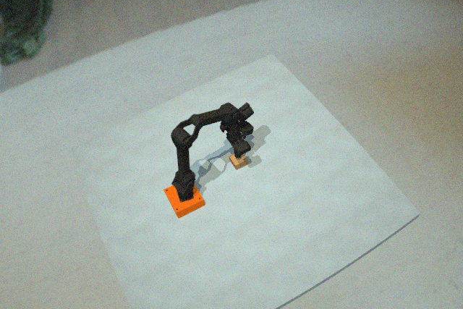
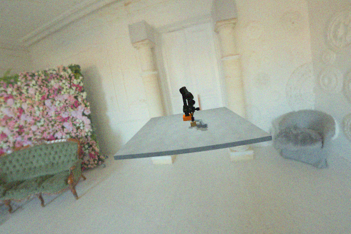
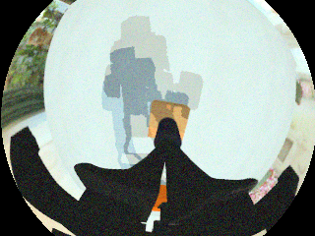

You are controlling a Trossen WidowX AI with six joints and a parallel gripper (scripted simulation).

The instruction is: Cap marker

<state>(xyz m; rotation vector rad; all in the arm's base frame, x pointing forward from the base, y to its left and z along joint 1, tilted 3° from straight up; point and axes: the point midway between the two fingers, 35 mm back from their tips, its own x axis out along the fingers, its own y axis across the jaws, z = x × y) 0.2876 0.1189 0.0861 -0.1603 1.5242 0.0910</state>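
Now: the marker cap 20 mm below my gripper tip.
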